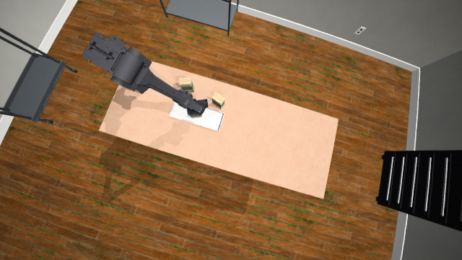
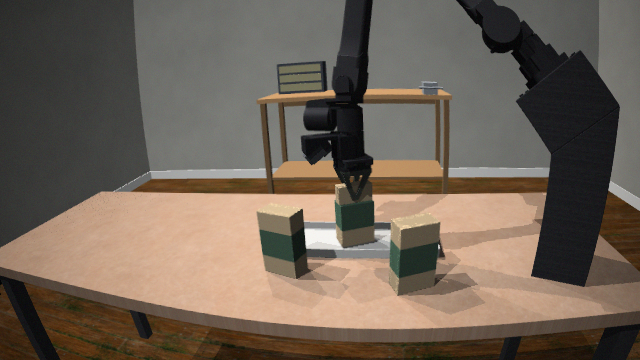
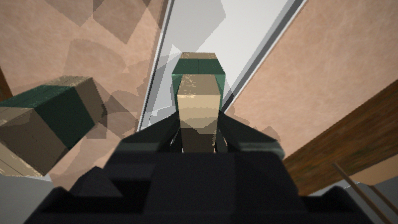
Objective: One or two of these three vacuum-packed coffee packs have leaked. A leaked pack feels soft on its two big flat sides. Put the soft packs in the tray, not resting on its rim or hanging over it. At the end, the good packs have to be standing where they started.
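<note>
The white tray lies 120 mm below my hand.
</note>
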